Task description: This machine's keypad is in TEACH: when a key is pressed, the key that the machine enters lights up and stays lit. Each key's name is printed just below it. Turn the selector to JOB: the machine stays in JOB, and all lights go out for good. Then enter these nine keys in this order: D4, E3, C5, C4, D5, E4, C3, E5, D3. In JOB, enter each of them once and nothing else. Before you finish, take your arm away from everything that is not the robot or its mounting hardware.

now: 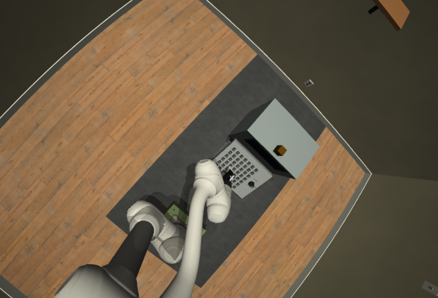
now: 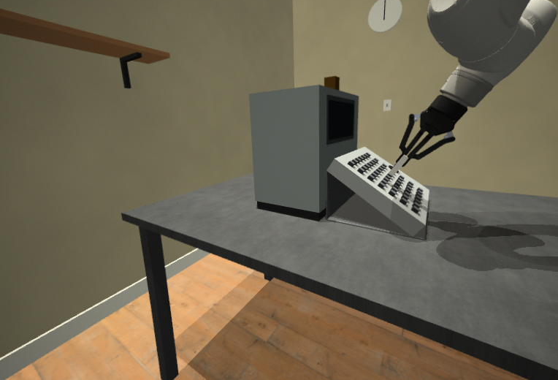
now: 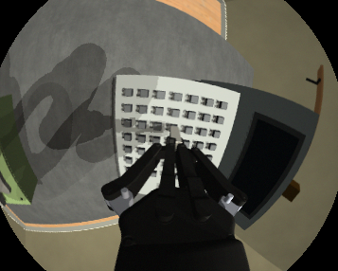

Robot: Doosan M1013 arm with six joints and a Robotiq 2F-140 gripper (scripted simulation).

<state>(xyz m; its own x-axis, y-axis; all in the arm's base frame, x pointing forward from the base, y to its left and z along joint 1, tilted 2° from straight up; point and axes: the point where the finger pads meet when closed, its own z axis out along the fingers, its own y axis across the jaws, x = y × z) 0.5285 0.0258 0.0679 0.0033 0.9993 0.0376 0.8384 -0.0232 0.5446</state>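
My gripper is now 7 cm above the key E4 and 3 cm to the left of it. Also, from my hand: keypad 9 cm below, 8 cm to the right, 6 cm ahead; black selector knob 20 cm to the right, 4 cm below, 3 cm ahead.
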